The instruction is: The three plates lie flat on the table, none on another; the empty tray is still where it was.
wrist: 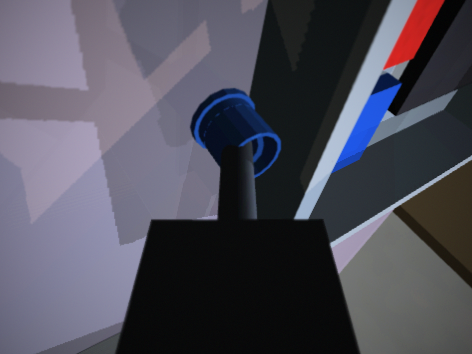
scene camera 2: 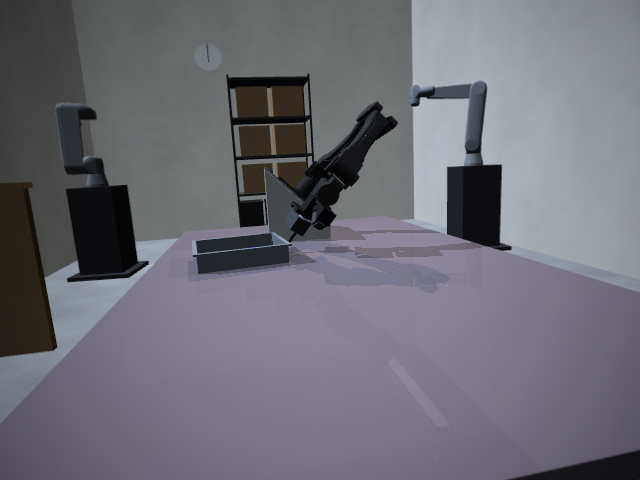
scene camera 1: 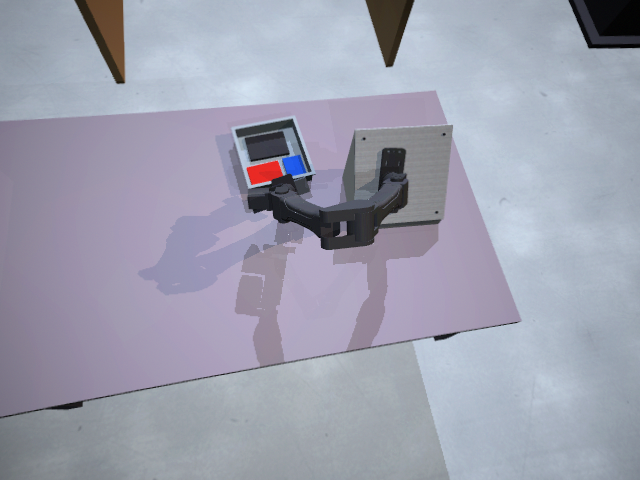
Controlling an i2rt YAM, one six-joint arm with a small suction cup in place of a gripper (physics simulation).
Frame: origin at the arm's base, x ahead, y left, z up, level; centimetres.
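Where they show: hand, its tool point: point(wrist: 236, 118); arm's base, origin of its link: point(scene camera 2: 298, 196) point(scene camera 1: 390, 181).
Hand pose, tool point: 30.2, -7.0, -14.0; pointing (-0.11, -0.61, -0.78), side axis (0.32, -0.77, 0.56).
Observation:
Each offset is from my tool point to the centre of the thing, as dx, dy, dz. Level surfaces: height alone.
A grey open tray {+5.2, -11.2, +2.3} point(scene camera 1: 240, 156) point(scene camera 2: 242, 261) point(wrist: 351, 107) stands on the pink table {dz -0.2} point(scene camera 1: 103, 206) point(scene camera 2: 310, 387). Inside it, a black plate {+7.0, -16.0, +0.6} point(scene camera 1: 267, 146) point(wrist: 440, 70), a red plate {+7.9, -4.6, +0.7} point(scene camera 1: 263, 172) point(wrist: 415, 35) and a smaller blue plate {-2.2, -6.5, +0.6} point(scene camera 1: 294, 165) point(wrist: 372, 112) lie apart, none on another. In the scene camera 2 view the tray's wall hides them. My suction cup point(wrist: 227, 117), blue on a black stem, is open, with no plate on it. It is outside the tray, low beside its wall. In the scene camera 1 view the arm hides the cup.
The arm point(scene camera 1: 351, 222) point(scene camera 2: 341, 160) reaches from an upright grey board point(scene camera 1: 423, 175) point(scene camera 2: 276, 206) to the tray's side. Two grey arms point(scene camera 2: 69, 136) point(scene camera 2: 476, 116) on black pedestals and a rack with boxes point(scene camera 2: 271, 119) stand beyond the table.

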